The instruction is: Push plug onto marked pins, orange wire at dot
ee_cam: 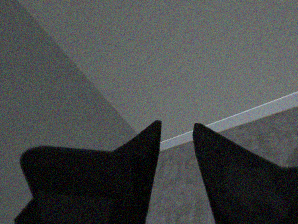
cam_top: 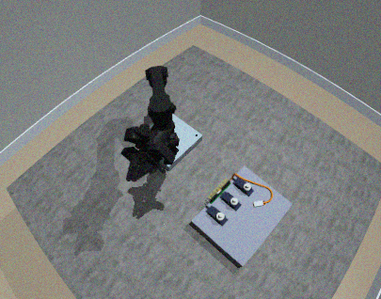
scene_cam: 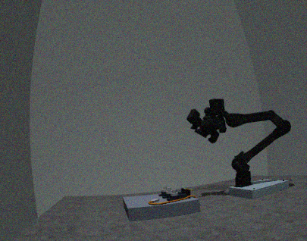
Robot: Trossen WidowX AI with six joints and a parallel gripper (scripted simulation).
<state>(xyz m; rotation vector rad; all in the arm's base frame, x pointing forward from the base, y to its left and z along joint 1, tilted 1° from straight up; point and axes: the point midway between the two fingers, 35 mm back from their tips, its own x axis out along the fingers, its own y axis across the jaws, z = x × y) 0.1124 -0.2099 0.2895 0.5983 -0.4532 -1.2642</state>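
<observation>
Right now the red dot is 26 cm below my gripper tip, 22 cm to the left of it and 15 cm ahead of it. Round my gripper tip: pale grey holder plate 31 cm below, 31 cm ahead, 21 cm to the left.
</observation>
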